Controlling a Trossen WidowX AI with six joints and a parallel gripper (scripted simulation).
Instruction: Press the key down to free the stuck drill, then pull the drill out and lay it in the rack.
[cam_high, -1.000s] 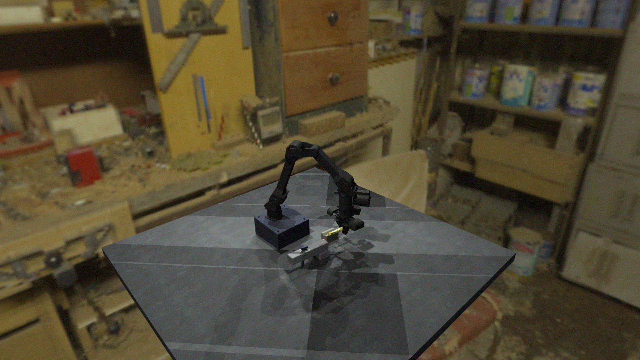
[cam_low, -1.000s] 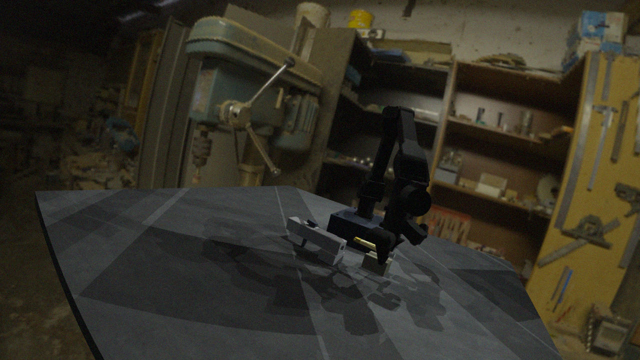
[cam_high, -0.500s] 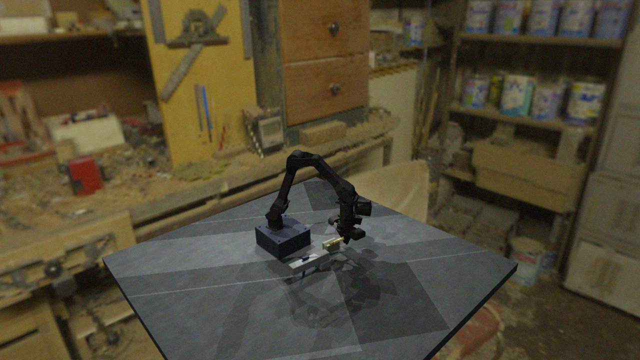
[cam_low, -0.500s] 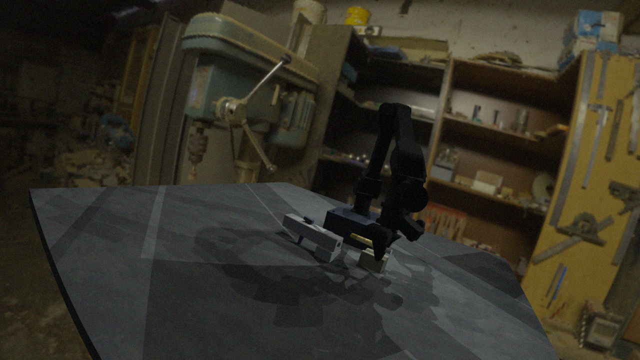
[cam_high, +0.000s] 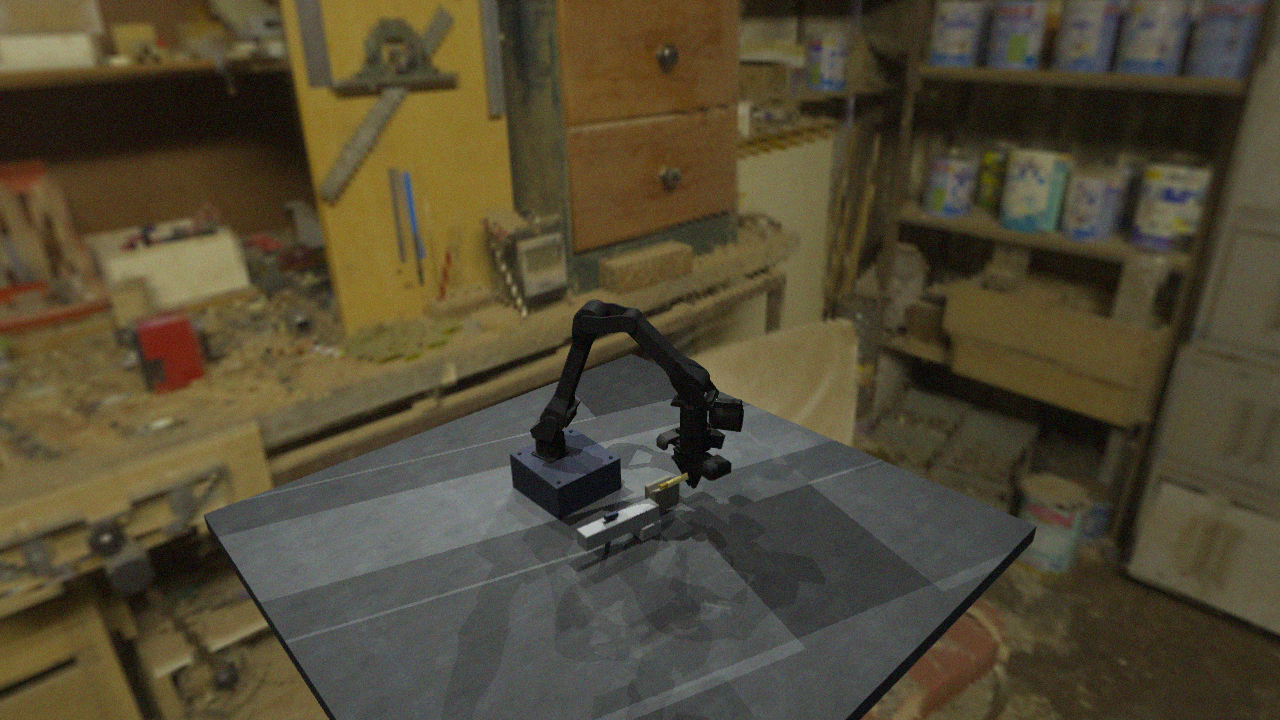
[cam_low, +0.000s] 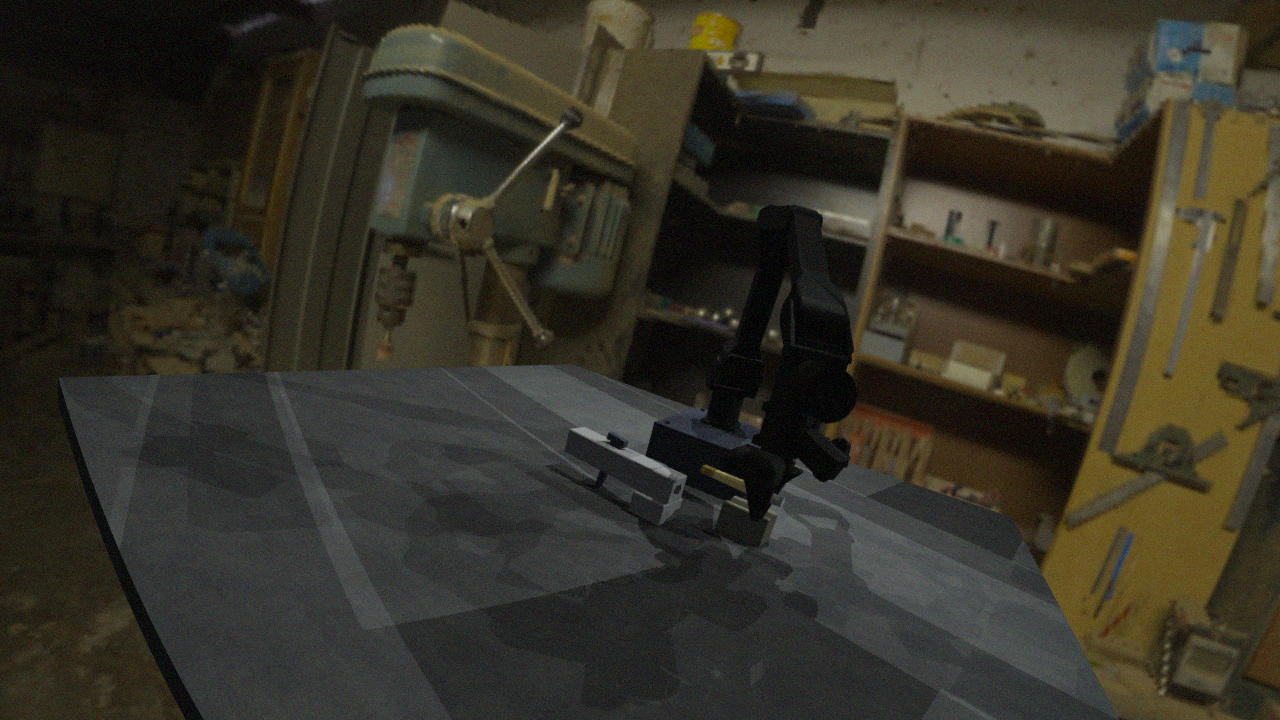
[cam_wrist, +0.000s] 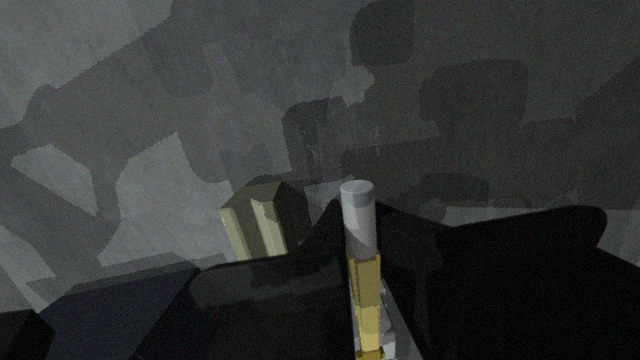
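The drill lies 40 mm to the right of my gripper tip, 30 mm above it and 10 mm behind it. Round my gripper tip: small dark key: 220 mm to the right, 50 mm behind; rack: 70 mm behind, 40 mm below, 10 mm to the right.
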